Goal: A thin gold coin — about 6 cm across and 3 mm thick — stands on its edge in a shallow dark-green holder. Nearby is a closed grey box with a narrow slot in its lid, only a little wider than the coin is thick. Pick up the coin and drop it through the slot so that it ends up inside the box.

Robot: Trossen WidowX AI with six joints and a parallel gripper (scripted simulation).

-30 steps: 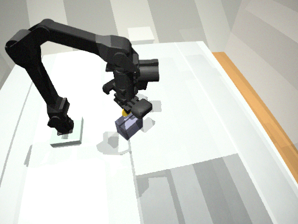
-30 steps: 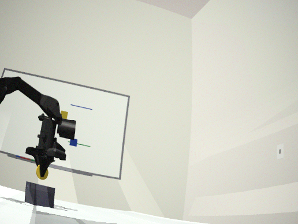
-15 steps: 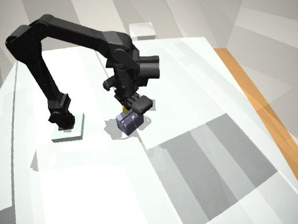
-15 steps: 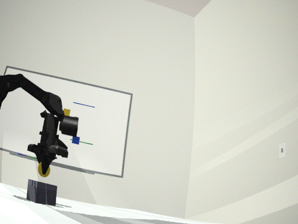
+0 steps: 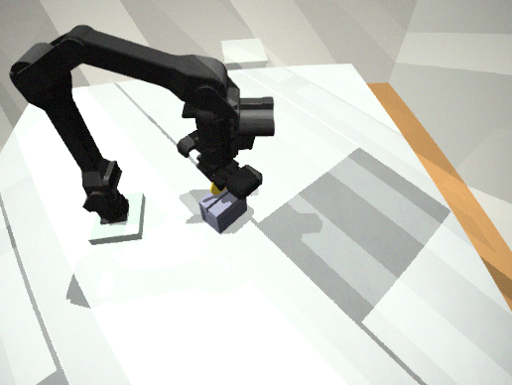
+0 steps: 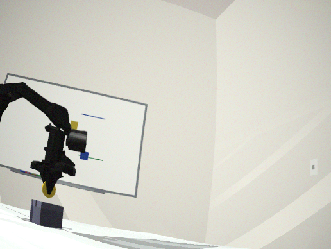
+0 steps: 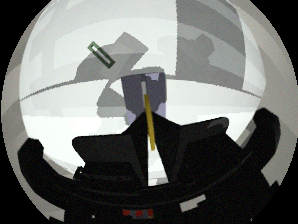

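Now: the coin 20 mm above my gripper tip.
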